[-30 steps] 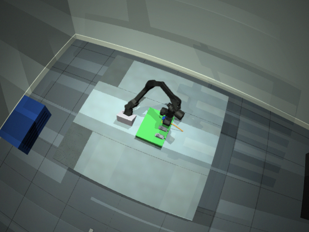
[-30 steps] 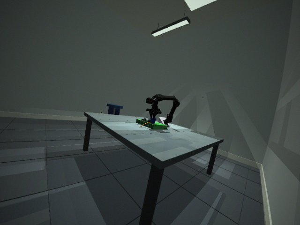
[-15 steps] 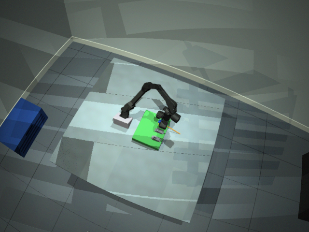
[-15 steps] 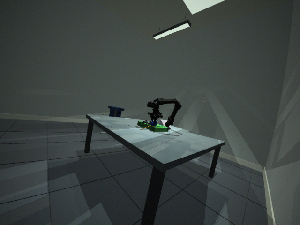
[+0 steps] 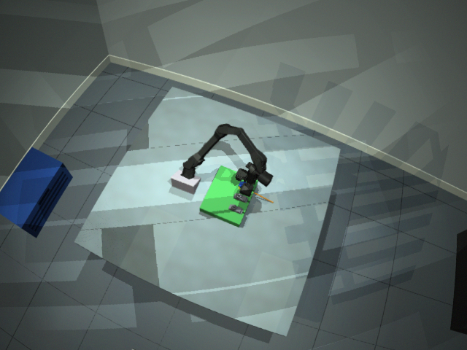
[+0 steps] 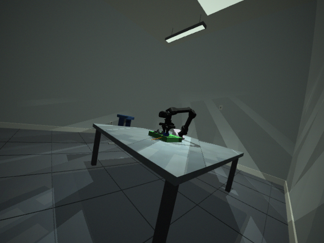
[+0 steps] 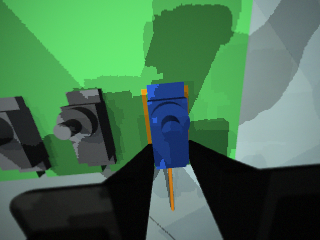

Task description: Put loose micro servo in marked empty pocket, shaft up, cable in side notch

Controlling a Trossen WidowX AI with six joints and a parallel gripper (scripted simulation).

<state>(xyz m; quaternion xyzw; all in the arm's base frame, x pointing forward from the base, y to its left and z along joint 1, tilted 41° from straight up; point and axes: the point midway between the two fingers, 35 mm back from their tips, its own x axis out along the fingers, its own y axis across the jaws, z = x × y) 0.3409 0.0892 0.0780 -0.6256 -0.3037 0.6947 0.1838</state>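
Right now the green deck is 11 cm behind my gripper tip, 9 cm to the right of it and 4 cm below it.
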